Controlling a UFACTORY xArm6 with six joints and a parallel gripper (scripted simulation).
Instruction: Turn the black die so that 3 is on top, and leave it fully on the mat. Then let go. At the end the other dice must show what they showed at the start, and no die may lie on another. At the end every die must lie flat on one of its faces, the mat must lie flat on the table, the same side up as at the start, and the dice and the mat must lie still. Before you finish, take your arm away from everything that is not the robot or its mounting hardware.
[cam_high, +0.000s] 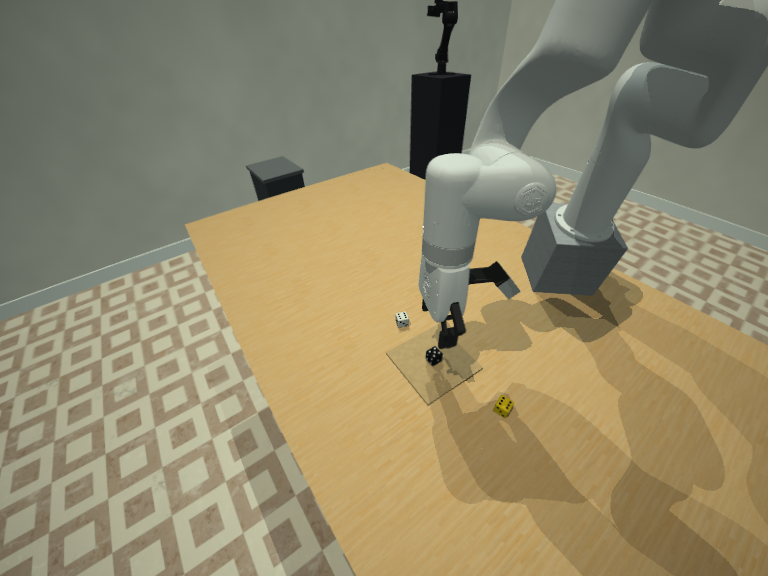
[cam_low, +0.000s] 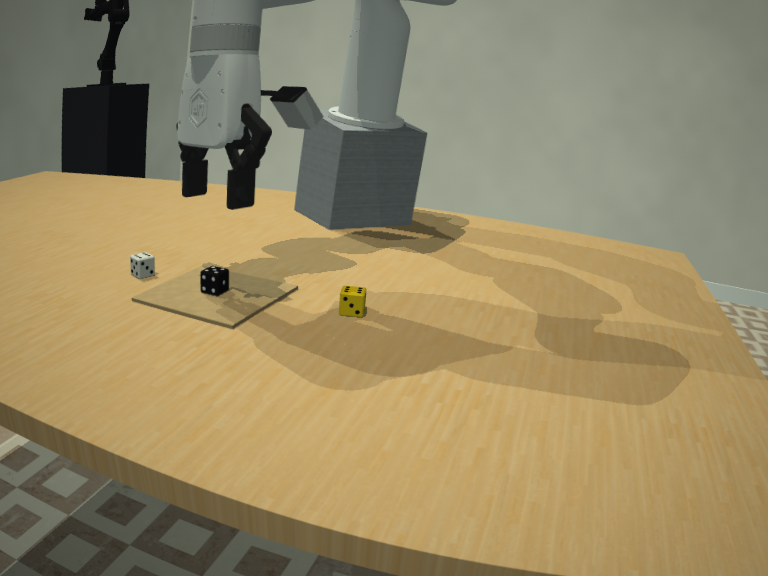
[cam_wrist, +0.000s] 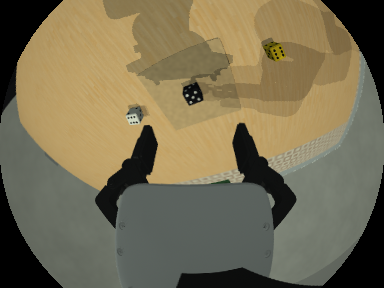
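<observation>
The black die is 100 mm below my hand. Round my hand: yellow die (20 mm behind, 150 mm to the left, 100 mm below); tan mat (110 mm below); white die (20 mm behind, 120 mm to the right, 100 mm below).
</observation>
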